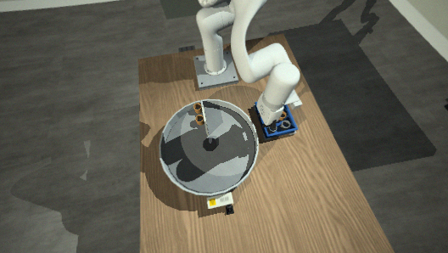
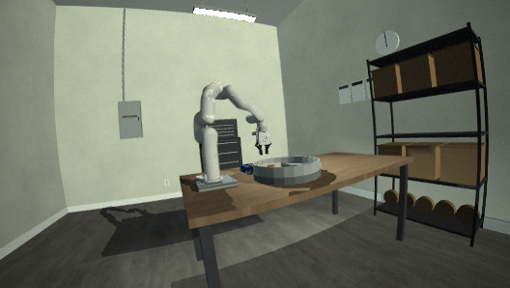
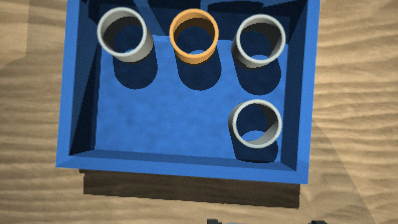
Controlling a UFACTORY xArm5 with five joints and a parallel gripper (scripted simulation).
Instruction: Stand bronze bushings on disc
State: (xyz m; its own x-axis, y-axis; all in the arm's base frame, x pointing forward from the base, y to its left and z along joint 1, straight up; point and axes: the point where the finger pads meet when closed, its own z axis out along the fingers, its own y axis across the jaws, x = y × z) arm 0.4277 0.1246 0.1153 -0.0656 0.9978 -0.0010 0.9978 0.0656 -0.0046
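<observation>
Now: hand 50 mm past the blue crate, 90 mm to the right of it and 120 mm above it. Also, from my hand: grey turntable disc: 20 mm ahead, 250 mm to the right, 90 mm below.
</observation>
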